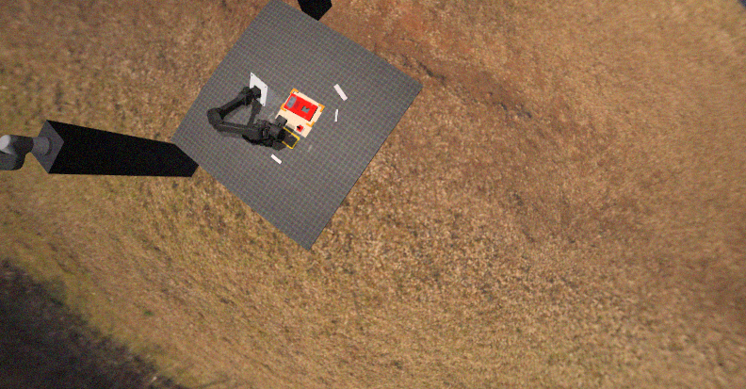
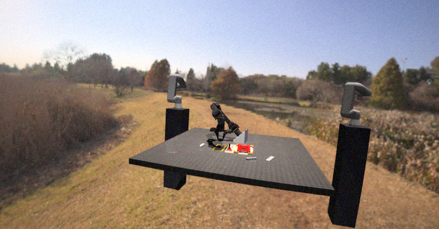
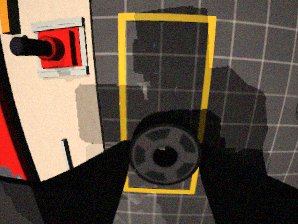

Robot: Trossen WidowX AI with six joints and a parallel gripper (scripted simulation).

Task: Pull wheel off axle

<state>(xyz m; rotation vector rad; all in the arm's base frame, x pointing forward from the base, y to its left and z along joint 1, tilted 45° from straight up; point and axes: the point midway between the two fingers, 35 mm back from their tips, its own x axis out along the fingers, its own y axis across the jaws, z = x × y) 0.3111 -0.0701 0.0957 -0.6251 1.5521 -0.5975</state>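
Now: the dark grey wheel right at my gripper tip. From my gripper tip the other things lie so: black axle (10 cm to the left, 6 cm ahead, 3 cm below).
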